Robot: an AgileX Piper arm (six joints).
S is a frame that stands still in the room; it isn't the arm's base.
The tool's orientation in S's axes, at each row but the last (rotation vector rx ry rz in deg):
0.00, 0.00, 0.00
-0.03, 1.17, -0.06
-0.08, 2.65, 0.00
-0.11, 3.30, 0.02
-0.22, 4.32, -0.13
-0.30, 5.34, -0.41
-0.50, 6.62, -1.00
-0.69, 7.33, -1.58
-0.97, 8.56, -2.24
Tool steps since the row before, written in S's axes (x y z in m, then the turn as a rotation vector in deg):
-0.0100, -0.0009, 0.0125, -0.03, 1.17, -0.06
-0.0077, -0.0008, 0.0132, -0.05, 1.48, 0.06
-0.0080, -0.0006, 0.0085, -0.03, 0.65, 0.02
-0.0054, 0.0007, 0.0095, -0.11, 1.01, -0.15
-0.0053, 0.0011, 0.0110, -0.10, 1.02, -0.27
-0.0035, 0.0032, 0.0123, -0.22, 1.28, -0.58
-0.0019, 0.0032, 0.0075, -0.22, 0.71, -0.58
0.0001, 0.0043, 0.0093, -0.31, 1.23, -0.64
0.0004, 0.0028, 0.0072, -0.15, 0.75, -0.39
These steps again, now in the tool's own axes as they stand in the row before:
-0.0100, -0.0009, 0.0125, -0.03, 1.17, -0.06
-0.0080, -0.0008, 0.0130, -0.05, 1.48, 0.06
-0.0084, -0.0006, 0.0081, -0.03, 0.65, 0.02
-0.0059, 0.0007, 0.0092, -0.10, 1.01, -0.15
-0.0061, 0.0010, 0.0106, -0.08, 1.02, -0.27
-0.0047, 0.0031, 0.0119, -0.17, 1.28, -0.59
-0.0028, 0.0031, 0.0073, -0.16, 0.71, -0.60
-0.0012, 0.0042, 0.0093, -0.26, 1.23, -0.66
-0.0008, 0.0027, 0.0072, -0.12, 0.75, -0.40

